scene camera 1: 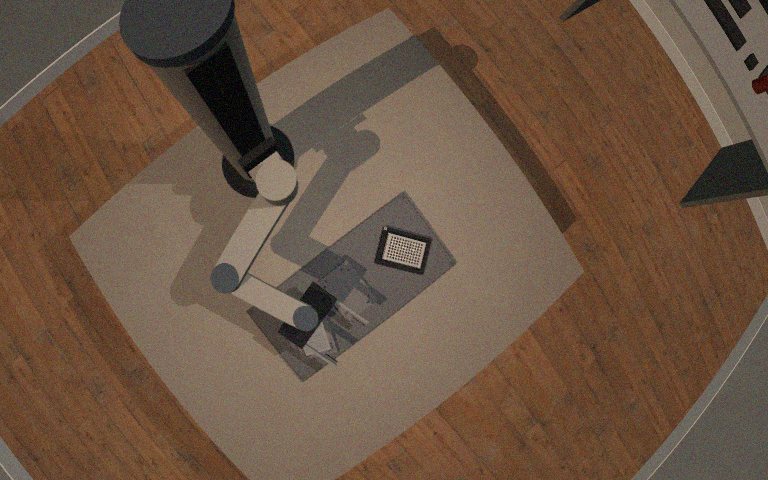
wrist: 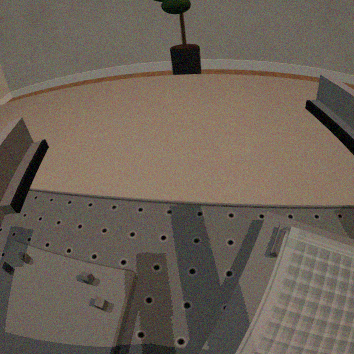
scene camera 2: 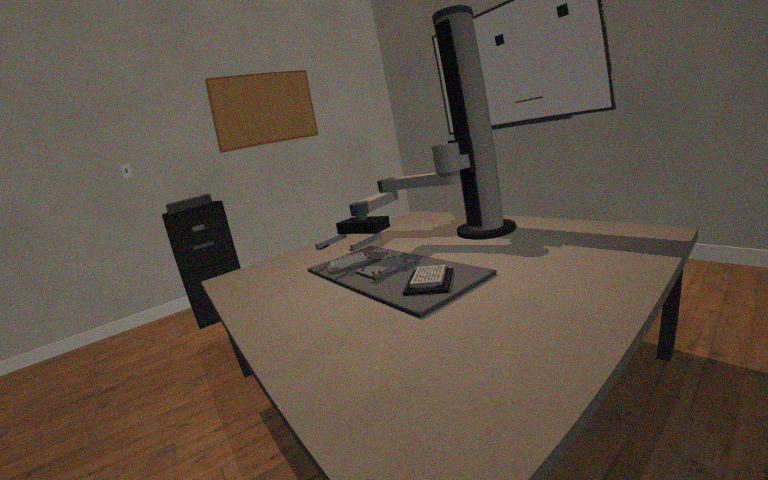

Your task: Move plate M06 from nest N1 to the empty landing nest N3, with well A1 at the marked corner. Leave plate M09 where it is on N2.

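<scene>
A clear gridded plate [scene camera 1: 320,339] [scene camera 2: 348,261] [wrist: 310,295] sits in a grey nest at one end of the board, partly hidden by my gripper in scene camera 1. A grey nest [scene camera 2: 376,270] [wrist: 65,305] with small pins stands in the middle with no plate on it. A white plate [scene camera 1: 404,250] [scene camera 2: 428,274] sits in a black nest [scene camera 1: 396,263] [scene camera 2: 427,290] at the other end. I cannot read any plate or nest label. My gripper [scene camera 1: 352,343] [scene camera 2: 335,247] [wrist: 179,99] is open and empty, above the board's far part, apart from both plates.
The nests stand on a grey perforated board [scene camera 1: 419,215] [scene camera 2: 470,275] [wrist: 117,222] on the table [scene camera 1: 487,316] [scene camera 2: 396,367] [wrist: 190,140]. The arm's tall column [scene camera 1: 249,107] [scene camera 2: 481,113] rises beside the board. Arm shadows cross the middle nest.
</scene>
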